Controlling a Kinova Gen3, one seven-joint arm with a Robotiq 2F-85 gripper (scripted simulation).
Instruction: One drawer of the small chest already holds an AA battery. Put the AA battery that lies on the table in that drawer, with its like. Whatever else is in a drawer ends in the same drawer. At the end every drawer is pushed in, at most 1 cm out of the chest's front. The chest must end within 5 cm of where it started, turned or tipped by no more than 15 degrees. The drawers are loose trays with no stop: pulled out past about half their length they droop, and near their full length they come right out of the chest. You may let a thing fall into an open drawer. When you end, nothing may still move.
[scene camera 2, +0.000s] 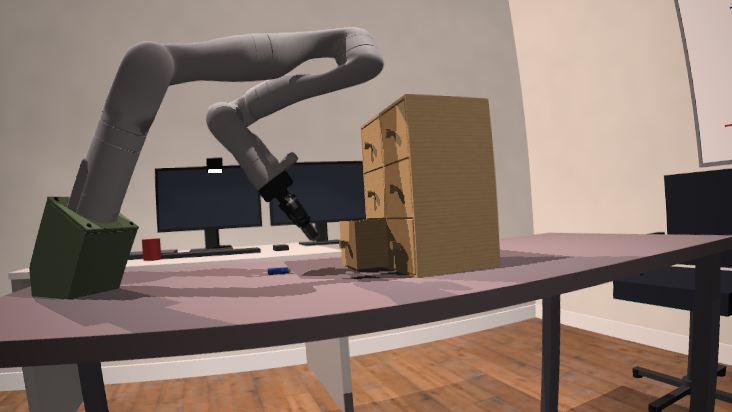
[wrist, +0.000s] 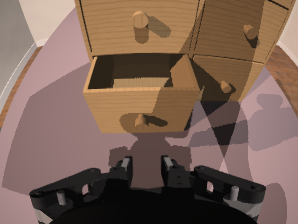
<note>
In view: my gripper (scene camera 2: 315, 238), a small wooden chest (scene camera 2: 454, 200), a drawer (wrist: 213, 73), a drawer (scene camera 2: 374, 182), a drawer (scene camera 2: 364, 242) and a drawer (scene camera 2: 371, 136).
My gripper also shows in the wrist view (wrist: 146, 164).
</note>
